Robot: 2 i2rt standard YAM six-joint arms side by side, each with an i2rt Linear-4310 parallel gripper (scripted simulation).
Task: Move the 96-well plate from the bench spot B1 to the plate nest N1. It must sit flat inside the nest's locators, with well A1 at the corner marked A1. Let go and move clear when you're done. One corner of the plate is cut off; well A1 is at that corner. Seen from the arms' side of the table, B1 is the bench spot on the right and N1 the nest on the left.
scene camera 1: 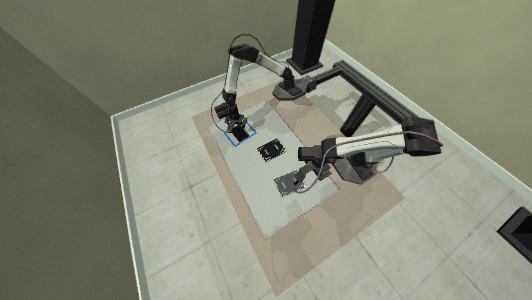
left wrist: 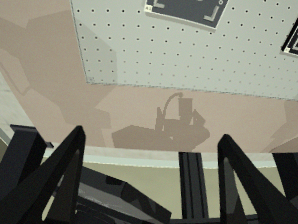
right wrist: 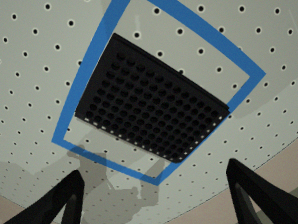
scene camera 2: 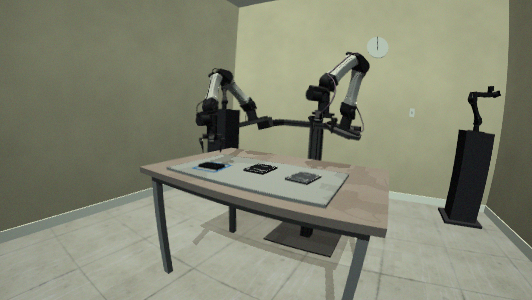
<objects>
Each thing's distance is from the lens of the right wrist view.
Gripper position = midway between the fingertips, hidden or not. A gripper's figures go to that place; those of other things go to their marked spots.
my right gripper (right wrist: 153, 173): 11 cm
black 96-well plate (right wrist: 148, 96): 16 cm
</objects>
